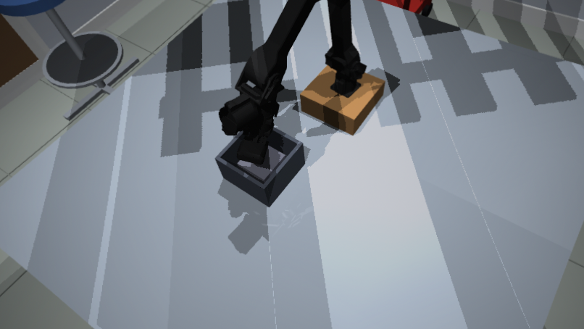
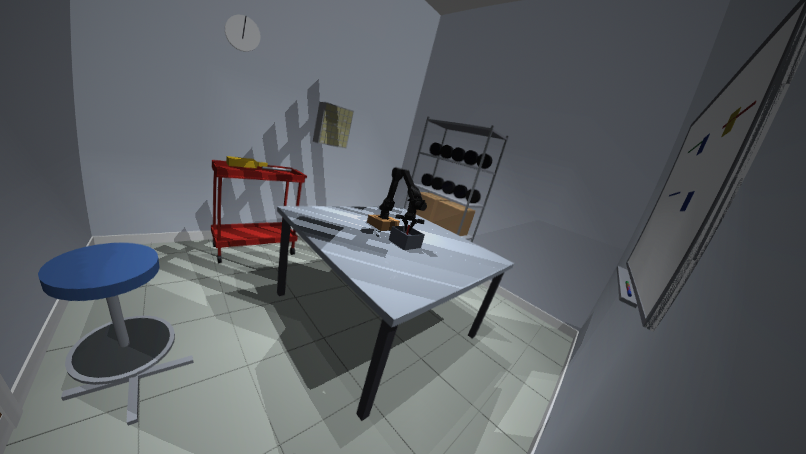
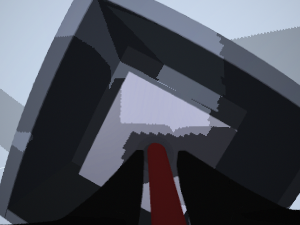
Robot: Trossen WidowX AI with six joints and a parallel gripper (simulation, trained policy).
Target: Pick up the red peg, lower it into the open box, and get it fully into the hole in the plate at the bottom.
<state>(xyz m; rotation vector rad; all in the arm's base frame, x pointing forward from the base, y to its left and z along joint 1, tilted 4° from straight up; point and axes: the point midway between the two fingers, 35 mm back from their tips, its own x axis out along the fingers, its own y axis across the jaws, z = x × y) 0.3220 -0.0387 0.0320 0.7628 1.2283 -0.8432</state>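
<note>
The red peg lies 10 mm to the left of my gripper tip and 10 mm above it. Round my gripper tip: pale plate 40 mm below, 10 mm to the left; then dark box 60 mm below, 10 mm to the left.
</note>
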